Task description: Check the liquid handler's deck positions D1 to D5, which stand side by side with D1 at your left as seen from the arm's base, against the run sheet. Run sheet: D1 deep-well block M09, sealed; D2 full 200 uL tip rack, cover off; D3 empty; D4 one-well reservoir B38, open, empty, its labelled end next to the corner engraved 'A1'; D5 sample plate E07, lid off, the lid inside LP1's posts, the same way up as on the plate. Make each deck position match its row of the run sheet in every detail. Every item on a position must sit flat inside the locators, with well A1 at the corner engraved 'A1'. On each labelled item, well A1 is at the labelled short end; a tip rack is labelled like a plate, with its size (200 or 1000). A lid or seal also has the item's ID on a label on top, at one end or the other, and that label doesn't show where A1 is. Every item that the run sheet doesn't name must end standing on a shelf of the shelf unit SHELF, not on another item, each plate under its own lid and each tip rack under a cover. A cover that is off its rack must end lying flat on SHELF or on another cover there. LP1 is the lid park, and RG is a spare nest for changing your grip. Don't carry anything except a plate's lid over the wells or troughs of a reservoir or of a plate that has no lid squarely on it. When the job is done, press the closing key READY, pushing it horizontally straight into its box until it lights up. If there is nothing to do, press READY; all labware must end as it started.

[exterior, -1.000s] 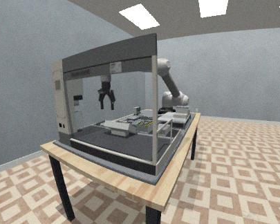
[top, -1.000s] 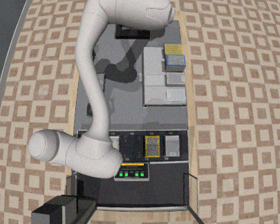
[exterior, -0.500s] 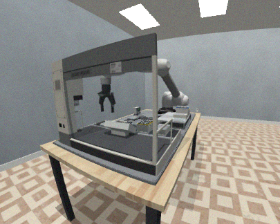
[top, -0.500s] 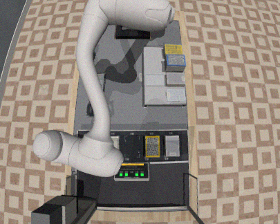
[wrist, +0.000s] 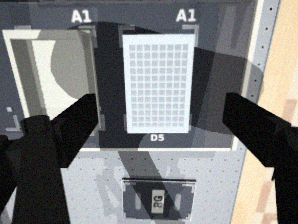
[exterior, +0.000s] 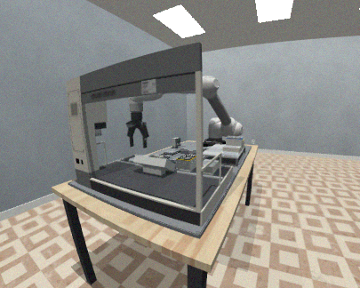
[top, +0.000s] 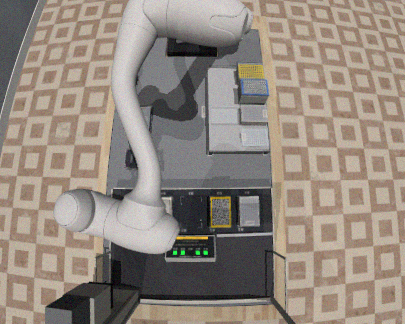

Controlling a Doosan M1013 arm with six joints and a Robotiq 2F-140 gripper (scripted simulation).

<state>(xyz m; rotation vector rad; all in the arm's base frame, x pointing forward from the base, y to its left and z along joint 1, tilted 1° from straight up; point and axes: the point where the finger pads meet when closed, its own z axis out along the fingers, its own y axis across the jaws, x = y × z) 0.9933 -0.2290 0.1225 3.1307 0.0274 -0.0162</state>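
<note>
Now: hand 10 cm above the white well plate. From my hand the other things lie so: dark nest 24 cm behind, 16 cm below, 1 cm to the right; yellow tip rack 38 cm to the left, 6 cm below, 1 cm ahead; cream one-well reservoir 12 cm to the left, 10 cm below.
</note>
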